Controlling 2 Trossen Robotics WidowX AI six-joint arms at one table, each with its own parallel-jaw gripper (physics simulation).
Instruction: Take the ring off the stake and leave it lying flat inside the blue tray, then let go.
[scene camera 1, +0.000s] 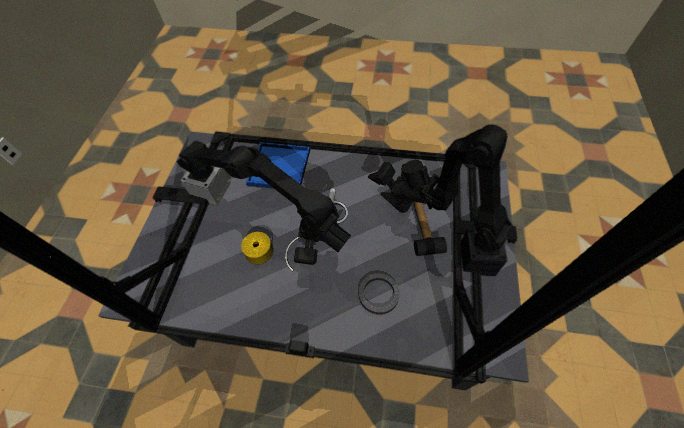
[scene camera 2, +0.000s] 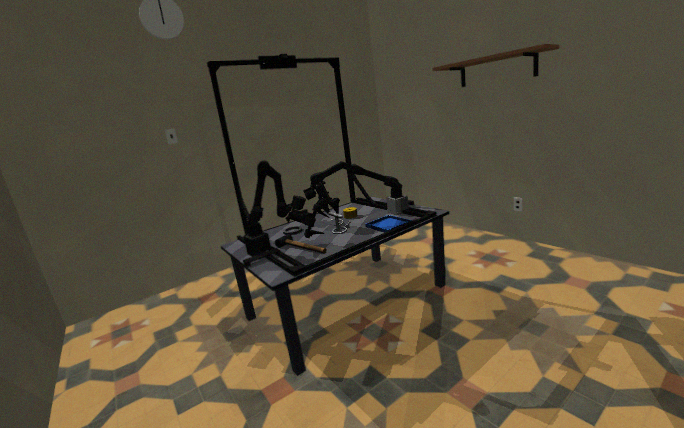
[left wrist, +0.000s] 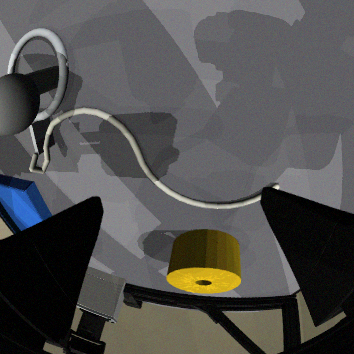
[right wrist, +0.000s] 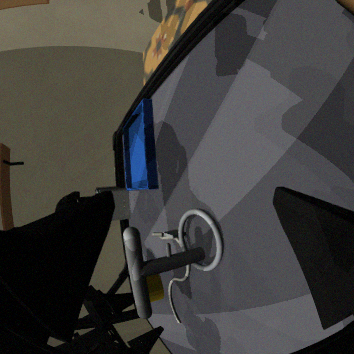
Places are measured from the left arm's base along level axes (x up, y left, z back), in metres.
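Pixels of known places: left gripper, between the fingertips: (scene camera 1: 305, 238) (left wrist: 183, 200) (right wrist: 153, 310); right gripper, between the fingertips: (scene camera 1: 374, 185) (scene camera 2: 326, 225) (right wrist: 195, 197); left arm's base, origin of its link: (scene camera 1: 201, 172) (scene camera 2: 396, 196) (left wrist: 94, 314); right arm's base, origin of its link: (scene camera 1: 487, 244) (scene camera 2: 255, 234).
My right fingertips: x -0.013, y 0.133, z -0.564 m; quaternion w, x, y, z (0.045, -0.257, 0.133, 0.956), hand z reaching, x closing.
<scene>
For each thing: its middle in the pictures, then the offset to it from my right fingertips. "spot": a spot on its surface instead.
- pale grey ring, middle of its body: (left wrist: 34, 90) (right wrist: 190, 238) (scene camera 1: 330, 211) dy -0.093, dx -0.081, dz +0.125 m
- grey stake, middle of its body: (left wrist: 46, 80) (right wrist: 187, 263) (scene camera 1: 331, 218) (scene camera 2: 337, 226) dy -0.124, dx -0.068, dz +0.112 m
- blue tray, middle of its body: (left wrist: 22, 216) (right wrist: 136, 150) (scene camera 1: 279, 165) (scene camera 2: 388, 223) dy +0.038, dx -0.079, dz +0.372 m
- yellow cylinder, middle of its body: (left wrist: 204, 264) (right wrist: 147, 285) (scene camera 1: 257, 248) (scene camera 2: 350, 212) dy -0.300, dx -0.065, dz +0.296 m
- thin pale wavy wire, a spot on its surface: (left wrist: 135, 142) spot: dy -0.198, dx -0.086, dz +0.162 m
- dark grey ring, a spot on its surface: (scene camera 1: 363, 292) spot: dy -0.335, dx -0.075, dz -0.064 m
- hammer, middle of its body: (scene camera 1: 419, 210) (scene camera 2: 301, 245) dy -0.004, dx -0.071, dz -0.160 m
A pale grey ring (scene camera 1: 347, 212) (left wrist: 63, 82) (right wrist: 219, 242) encircles the foot of a grey stake (scene camera 1: 332, 194) (scene camera 2: 337, 222) (left wrist: 17, 105) (right wrist: 136, 272) with a crossbar on top. The blue tray (scene camera 1: 290, 164) (scene camera 2: 387, 222) (left wrist: 22, 202) (right wrist: 136, 155) lies at the table's back edge in scene camera 1; the part in view is empty. My left gripper (scene camera 1: 322, 245) (left wrist: 183, 200) is open above the table, in front of the stake in scene camera 1. My right gripper (scene camera 1: 385, 187) (right wrist: 195, 197) is open and empty, right of the stake there. Neither touches the ring.
A yellow cylinder (scene camera 1: 256, 247) (scene camera 2: 349, 212) (left wrist: 204, 260) stands left of my left gripper in scene camera 1. A thin pale wavy wire (scene camera 1: 288, 252) (left wrist: 135, 142) (right wrist: 171, 295) lies between. A dark grey ring (scene camera 1: 364, 292) lies nearer the front; a hammer (scene camera 1: 429, 245) (scene camera 2: 305, 245) lies on the right.
</scene>
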